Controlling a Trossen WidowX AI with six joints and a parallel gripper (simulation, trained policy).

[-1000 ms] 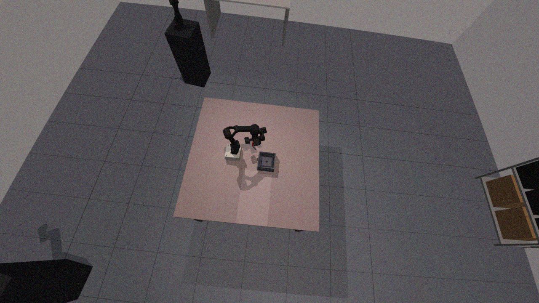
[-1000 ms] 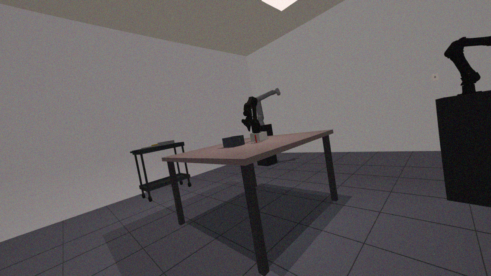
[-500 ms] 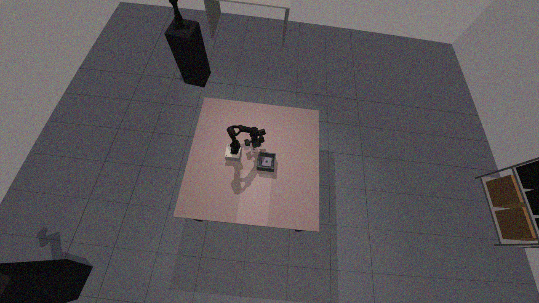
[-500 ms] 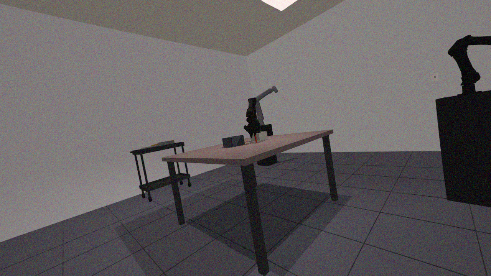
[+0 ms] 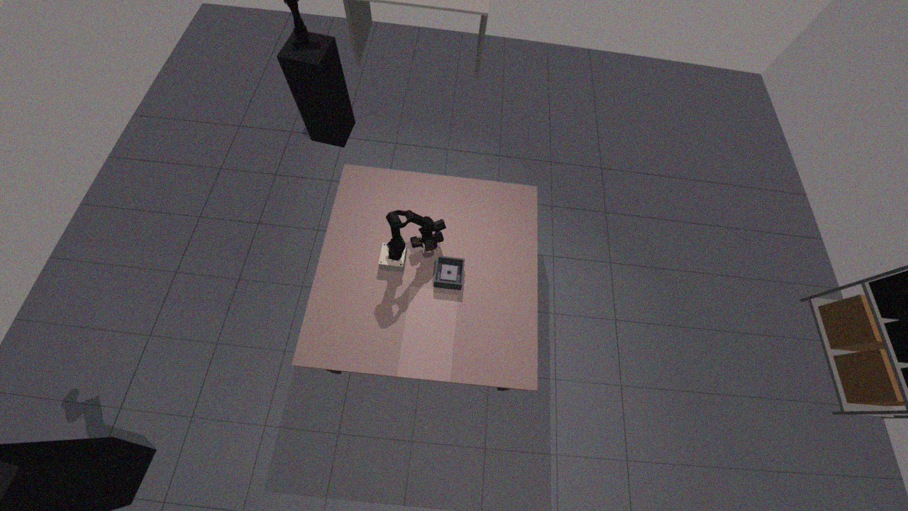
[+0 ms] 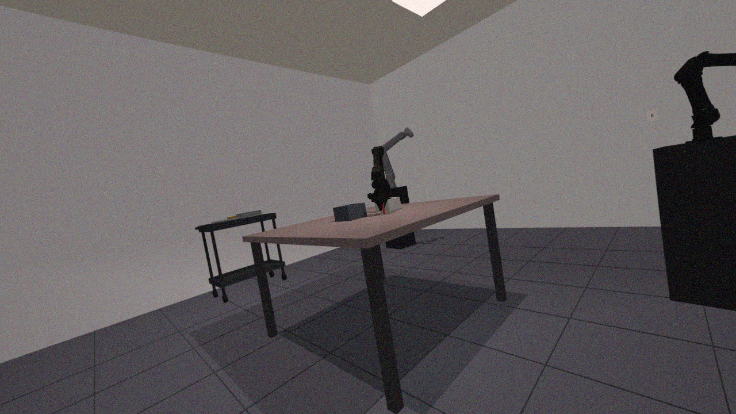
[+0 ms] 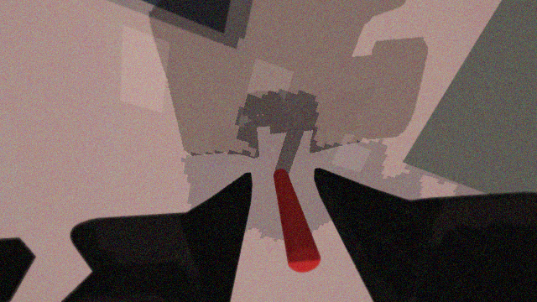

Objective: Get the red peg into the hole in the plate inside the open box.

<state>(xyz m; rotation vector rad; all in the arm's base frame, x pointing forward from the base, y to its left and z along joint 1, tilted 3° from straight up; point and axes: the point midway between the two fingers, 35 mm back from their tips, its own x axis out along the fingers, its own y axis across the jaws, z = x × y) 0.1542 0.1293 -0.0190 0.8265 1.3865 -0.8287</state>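
Now: gripper tip 17 cm short of the grey plate, 14 cm to the left of it and 2 cm below it. Also, from my gripper tip: dark box 17 cm ahead, 14 cm to the right; small red peg 1 cm behind, 1 cm to the left, 1 cm above.
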